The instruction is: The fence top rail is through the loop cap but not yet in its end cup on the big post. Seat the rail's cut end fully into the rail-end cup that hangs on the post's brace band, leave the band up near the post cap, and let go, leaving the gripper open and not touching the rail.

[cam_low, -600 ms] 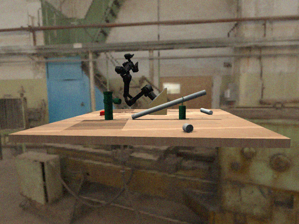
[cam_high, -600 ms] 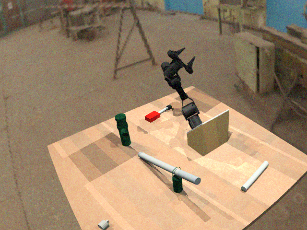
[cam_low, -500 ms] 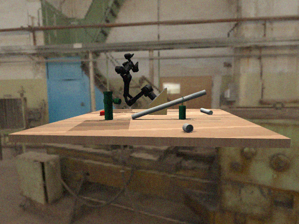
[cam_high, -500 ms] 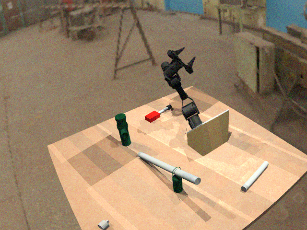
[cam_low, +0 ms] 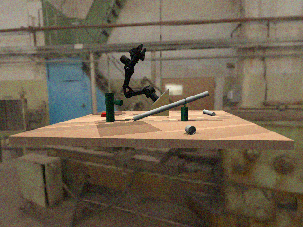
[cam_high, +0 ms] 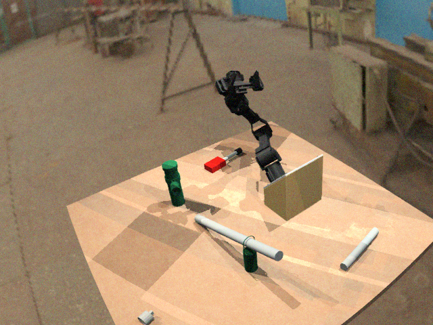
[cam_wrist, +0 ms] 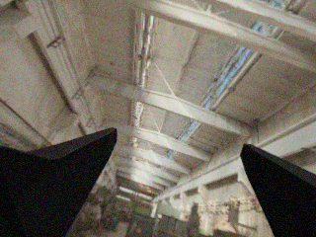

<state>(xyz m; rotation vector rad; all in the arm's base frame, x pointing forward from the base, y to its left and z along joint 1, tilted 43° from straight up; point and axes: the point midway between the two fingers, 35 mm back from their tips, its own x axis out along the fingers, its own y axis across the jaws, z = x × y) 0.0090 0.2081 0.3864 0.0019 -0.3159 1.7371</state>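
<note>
Now: the green rail-end cup 33 cm ahead of my gripper tip, 12 cm to the right of it and 45 cm below it. Round my gripper tip: short green post 23 cm ahead, 34 cm to the left, 48 cm below; small grey fitting 65 cm ahead, 38 cm to the left, 56 cm below; grey tube 15 cm behind, 53 cm to the left, 57 cm below.
</note>
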